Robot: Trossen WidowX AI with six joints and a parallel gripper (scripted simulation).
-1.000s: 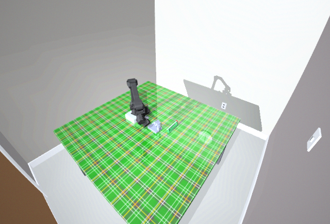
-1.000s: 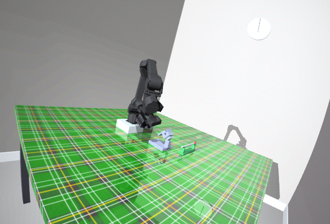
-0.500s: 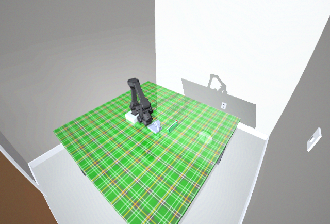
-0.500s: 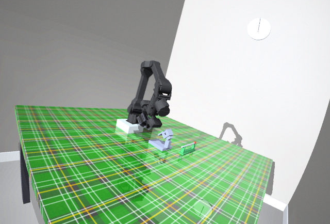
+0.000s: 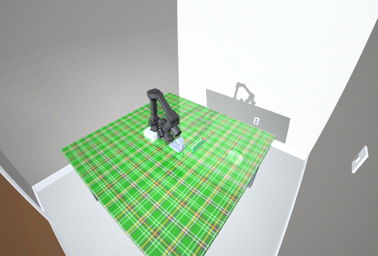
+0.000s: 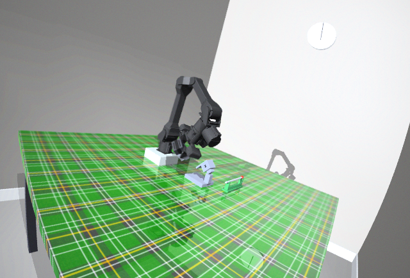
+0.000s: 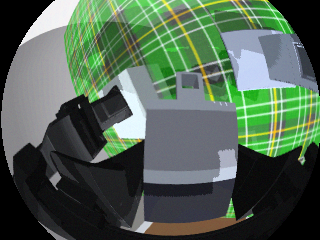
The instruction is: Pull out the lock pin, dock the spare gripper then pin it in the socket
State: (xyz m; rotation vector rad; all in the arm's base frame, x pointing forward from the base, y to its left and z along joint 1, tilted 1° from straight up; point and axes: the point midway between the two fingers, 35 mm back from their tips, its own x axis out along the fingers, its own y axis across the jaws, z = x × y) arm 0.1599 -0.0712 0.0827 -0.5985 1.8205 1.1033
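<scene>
Right now my gripper tip is 130 mm short of the light grey mount, 30 mm to the right of it and 40 mm above it. From my gripper tip the other things lie so: spare gripper (10 mm ahead, 10 mm above); green u-shaped cradle (250 mm ahead, 120 mm to the left, 70 mm below).
</scene>
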